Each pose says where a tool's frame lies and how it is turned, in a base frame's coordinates. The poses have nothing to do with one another.
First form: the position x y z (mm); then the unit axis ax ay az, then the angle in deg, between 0 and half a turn.
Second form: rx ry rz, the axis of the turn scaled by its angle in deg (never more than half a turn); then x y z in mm. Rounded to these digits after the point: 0 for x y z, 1 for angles.
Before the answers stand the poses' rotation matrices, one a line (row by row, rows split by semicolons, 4 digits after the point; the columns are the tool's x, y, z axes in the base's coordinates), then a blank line. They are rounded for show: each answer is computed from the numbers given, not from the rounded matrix.
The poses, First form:
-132, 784, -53, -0.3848, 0.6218, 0.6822, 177.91
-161, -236, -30, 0.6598, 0.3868, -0.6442, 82.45
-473, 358, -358, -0.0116, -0.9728, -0.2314, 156.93
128, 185, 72, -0.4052, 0.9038, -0.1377, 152.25
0, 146, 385, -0.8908, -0.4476, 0.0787, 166.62
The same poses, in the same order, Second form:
-0.7033 -0.5032 -0.5021; -0.4535 -0.2264 0.8620; -0.5475 0.8340 -0.0689
0.5095 0.8603 0.0142; -0.4169 0.2614 -0.8705; -0.7527 0.4376 0.4919
-0.9198 0.1123 -0.3760; -0.0690 0.8969 0.4367; 0.3863 0.4277 -0.8172
-0.5755 -0.6262 0.5260; -0.7544 0.6548 -0.0459; -0.3156 -0.4233 -0.8492
0.5926 0.7684 -0.2419; 0.8048 -0.5776 0.1366; -0.0347 -0.2756 -0.9606

-68.5, 110.6, 121.4, -132, 784, -53
54.4, 31.9, -53.1, -161, -236, -30
-1.8, -152.7, -36.3, -473, 358, -358
-61.7, 137.6, -21.0, 128, 185, 72
-148.4, -74.6, 13.1, 0, 146, 385

